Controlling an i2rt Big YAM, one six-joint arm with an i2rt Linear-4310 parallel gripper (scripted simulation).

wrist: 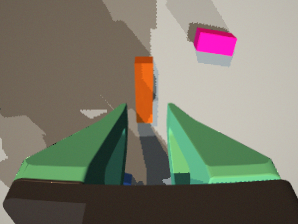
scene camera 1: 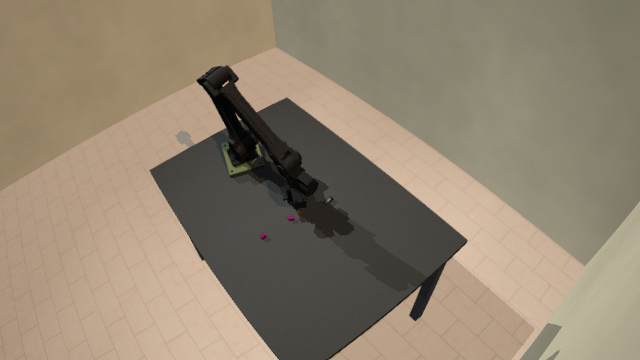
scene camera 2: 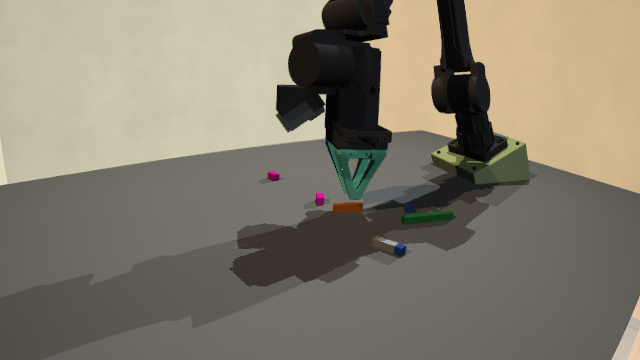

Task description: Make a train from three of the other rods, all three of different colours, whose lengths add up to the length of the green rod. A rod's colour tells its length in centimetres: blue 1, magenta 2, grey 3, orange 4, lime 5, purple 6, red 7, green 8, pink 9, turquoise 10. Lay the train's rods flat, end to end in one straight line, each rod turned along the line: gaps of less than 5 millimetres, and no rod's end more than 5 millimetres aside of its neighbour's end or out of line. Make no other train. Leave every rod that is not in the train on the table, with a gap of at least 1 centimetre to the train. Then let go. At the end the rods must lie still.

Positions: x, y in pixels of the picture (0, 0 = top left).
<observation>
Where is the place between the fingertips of my gripper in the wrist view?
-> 147, 113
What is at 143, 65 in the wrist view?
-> An orange rod.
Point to a magenta rod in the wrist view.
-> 206, 40
</observation>
